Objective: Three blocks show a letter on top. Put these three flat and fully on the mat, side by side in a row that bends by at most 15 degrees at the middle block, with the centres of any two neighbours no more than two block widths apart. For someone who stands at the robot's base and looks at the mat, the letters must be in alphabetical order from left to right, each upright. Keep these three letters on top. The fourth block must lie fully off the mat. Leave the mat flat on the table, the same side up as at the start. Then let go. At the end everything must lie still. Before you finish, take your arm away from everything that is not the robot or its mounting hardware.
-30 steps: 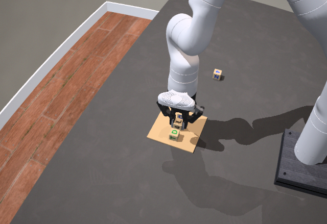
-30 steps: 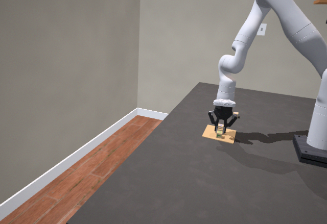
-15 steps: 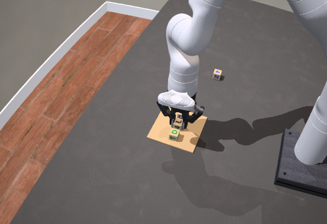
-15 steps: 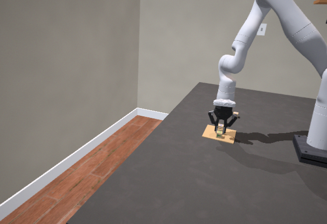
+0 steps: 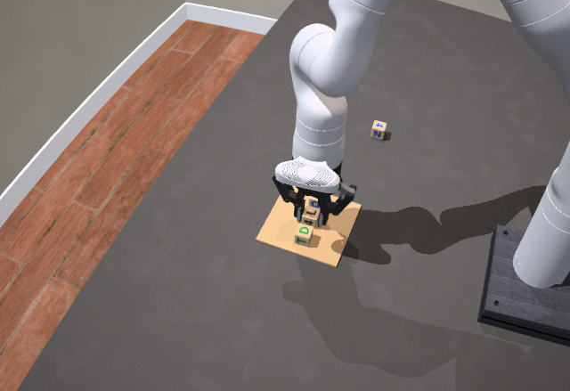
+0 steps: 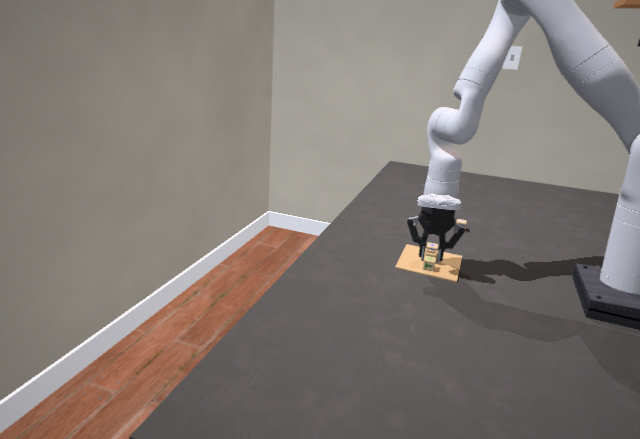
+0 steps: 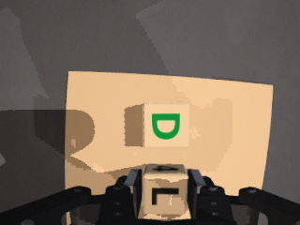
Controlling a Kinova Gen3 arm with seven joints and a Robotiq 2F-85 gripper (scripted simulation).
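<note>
Now: hand 20 mm above the tan mat.
</note>
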